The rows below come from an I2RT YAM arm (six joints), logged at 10 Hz.
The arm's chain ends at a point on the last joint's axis. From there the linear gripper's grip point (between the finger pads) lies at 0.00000 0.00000 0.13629 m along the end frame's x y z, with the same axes.
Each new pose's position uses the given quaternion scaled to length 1; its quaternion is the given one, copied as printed.
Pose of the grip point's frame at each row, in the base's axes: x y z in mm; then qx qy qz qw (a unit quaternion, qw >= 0):
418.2, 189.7, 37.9, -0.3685, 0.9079, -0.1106, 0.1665
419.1, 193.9, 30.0, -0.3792, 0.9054, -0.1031, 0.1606
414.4, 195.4, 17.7, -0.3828, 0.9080, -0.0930, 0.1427
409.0, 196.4, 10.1, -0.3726, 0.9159, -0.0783, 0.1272
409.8, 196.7, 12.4, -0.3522, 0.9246, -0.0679, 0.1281
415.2, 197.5, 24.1, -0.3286, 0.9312, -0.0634, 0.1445
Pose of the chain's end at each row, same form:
365.9, 200.3, 163.3, -0.3685, 0.9079, -0.1106, 0.1665
368.8, 202.7, 156.4, -0.3792, 0.9054, -0.1031, 0.1606
369.4, 203.5, 146.1, -0.3828, 0.9080, -0.0930, 0.1427
369.3, 203.0, 140.3, -0.3726, 0.9159, -0.0783, 0.1272
371.0, 201.5, 143.0, -0.3522, 0.9246, -0.0679, 0.1281
372.8, 200.6, 153.6, -0.3286, 0.9312, -0.0634, 0.1445

